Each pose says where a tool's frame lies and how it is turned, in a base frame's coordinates. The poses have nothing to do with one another.
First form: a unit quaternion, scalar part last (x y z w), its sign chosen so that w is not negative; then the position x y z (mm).
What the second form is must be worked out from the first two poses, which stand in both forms.
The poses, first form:
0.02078, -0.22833, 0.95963, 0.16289, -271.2, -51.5, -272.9
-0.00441, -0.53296, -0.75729, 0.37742, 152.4, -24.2, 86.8
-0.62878, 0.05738, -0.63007, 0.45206, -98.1, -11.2, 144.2
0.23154, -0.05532, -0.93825, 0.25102, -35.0, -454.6, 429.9
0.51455, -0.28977, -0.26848, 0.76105, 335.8, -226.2, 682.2
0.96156, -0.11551, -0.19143, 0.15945, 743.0, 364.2, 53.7
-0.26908, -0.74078, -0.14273, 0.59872, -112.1, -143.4, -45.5
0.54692, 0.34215, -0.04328, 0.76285, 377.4, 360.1, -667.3
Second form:
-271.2, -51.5, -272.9, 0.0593, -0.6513, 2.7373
152.4, -24.2, 86.8, -0.0113, -1.3626, -1.9361
-98.1, -11.2, 144.2, -1.5533, 0.1417, -1.5564
-35.0, -454.6, 429.9, 0.6301, -0.1505, -2.5532
335.8, -226.2, 682.2, 1.1198, -0.6306, -0.5843
743.0, 364.2, 53.7, 2.7480, -0.3301, -0.5471
-112.1, -143.4, -45.5, -0.6241, -1.7182, -0.3311
377.4, 360.1, -667.3, 1.1894, 0.7441, -0.0941

